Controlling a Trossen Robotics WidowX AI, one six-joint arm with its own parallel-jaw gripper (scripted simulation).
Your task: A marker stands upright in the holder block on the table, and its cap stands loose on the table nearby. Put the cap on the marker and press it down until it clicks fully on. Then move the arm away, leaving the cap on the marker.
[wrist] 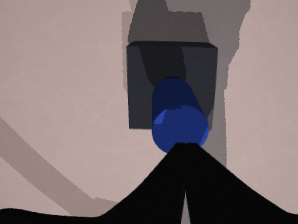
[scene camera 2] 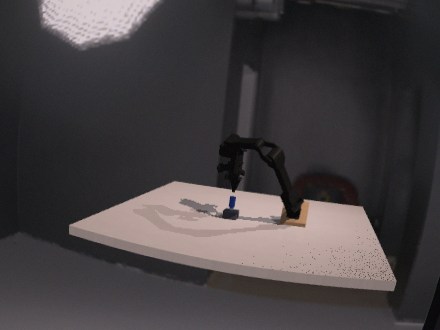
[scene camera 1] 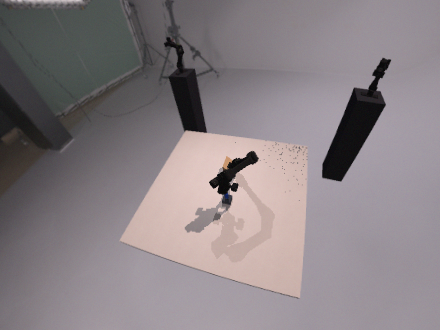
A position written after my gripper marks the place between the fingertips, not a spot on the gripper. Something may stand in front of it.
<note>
My gripper (wrist: 185, 152) is shut, with nothing in its grasp. I also see a blue cap (wrist: 177, 117).
</note>
